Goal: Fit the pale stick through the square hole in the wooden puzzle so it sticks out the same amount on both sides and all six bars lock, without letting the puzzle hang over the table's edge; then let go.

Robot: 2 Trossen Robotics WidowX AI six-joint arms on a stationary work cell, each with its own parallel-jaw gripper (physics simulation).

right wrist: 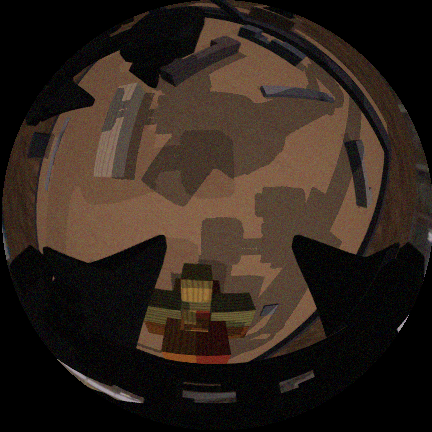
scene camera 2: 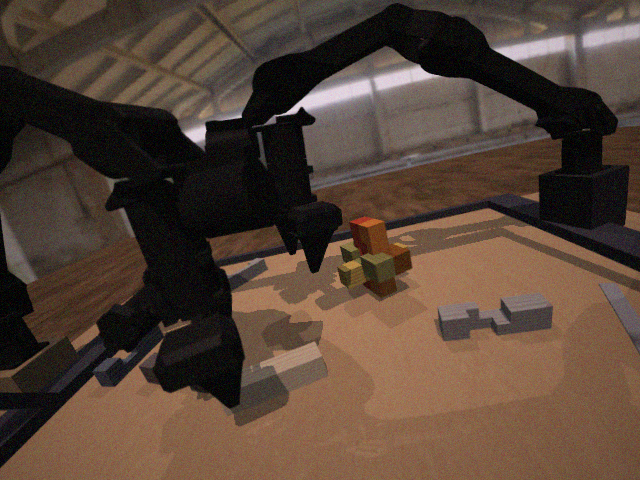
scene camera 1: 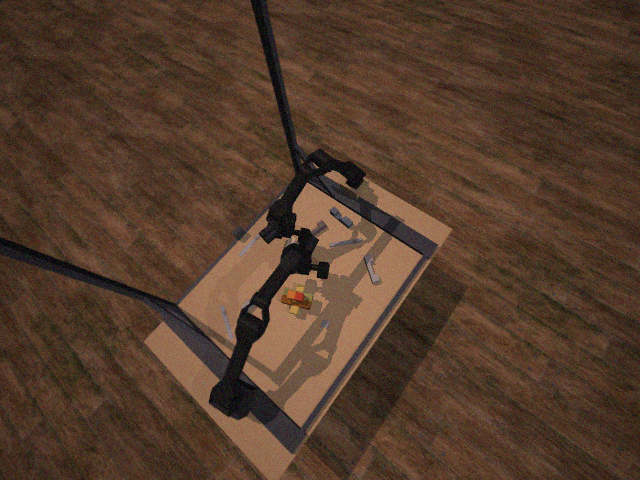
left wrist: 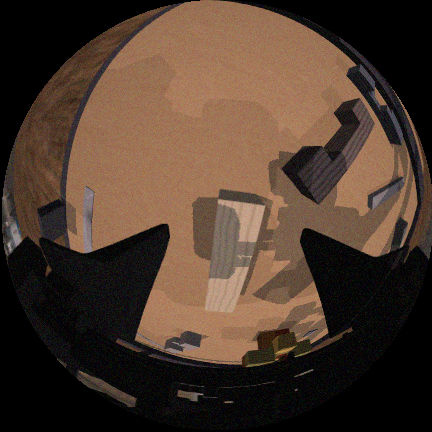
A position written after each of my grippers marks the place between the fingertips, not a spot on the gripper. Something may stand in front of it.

My left gripper (scene camera 2: 230, 376) is open, with nothing in its grasp. Also in view: a pale stick (scene camera 2: 266, 380). My right gripper (scene camera 2: 302, 262) is open and holds nothing. Further things: a dark raised rim (scene camera 1: 286, 431).
The pale stick is seen too in the right wrist view (right wrist: 111, 153) and in the left wrist view (left wrist: 238, 217). My left gripper shows as well in the right wrist view (right wrist: 119, 92) and in the left wrist view (left wrist: 238, 233). My right gripper also shows in the right wrist view (right wrist: 231, 242).
